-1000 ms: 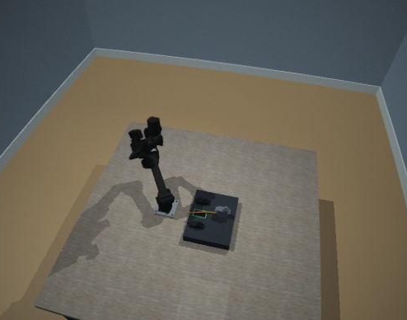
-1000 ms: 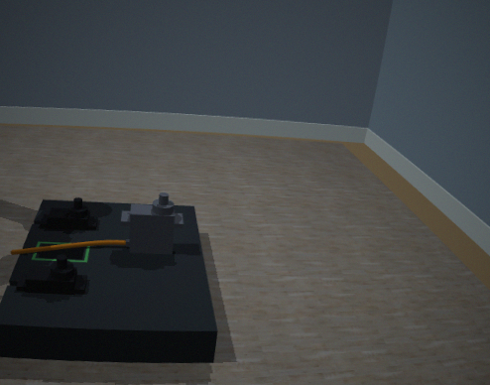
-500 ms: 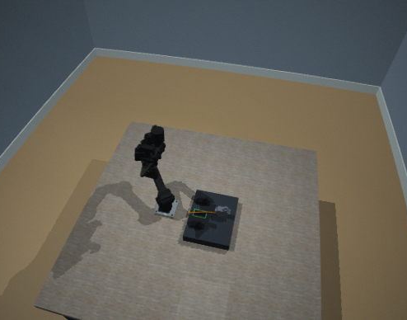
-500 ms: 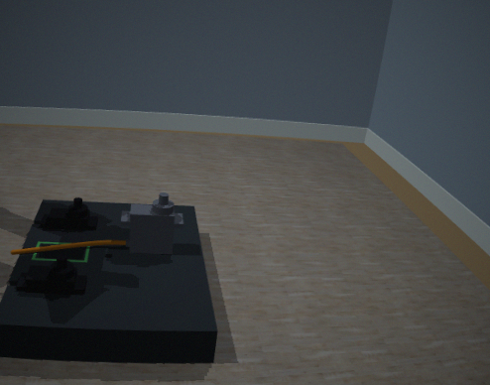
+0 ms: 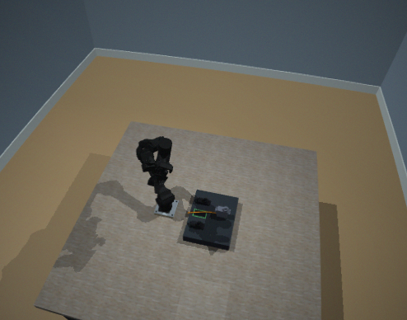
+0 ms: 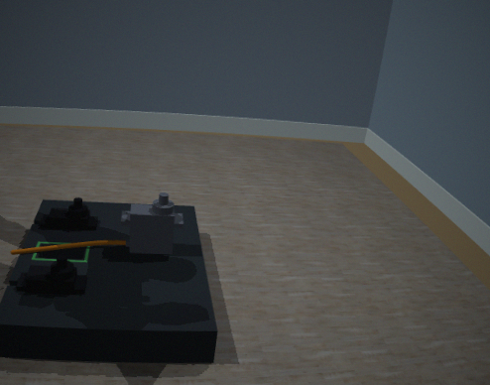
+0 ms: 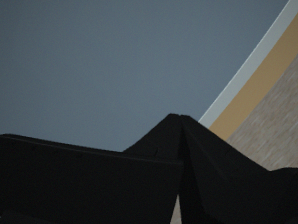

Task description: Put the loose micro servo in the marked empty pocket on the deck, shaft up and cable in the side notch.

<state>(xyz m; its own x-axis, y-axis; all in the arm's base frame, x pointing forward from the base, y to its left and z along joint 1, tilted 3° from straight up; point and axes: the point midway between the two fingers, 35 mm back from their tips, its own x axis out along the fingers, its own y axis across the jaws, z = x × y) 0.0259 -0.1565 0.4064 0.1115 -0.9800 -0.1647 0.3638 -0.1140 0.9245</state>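
The dark deck is 260 mm ahead of my gripper tip, 170 mm to the left of it and 390 mm below it.
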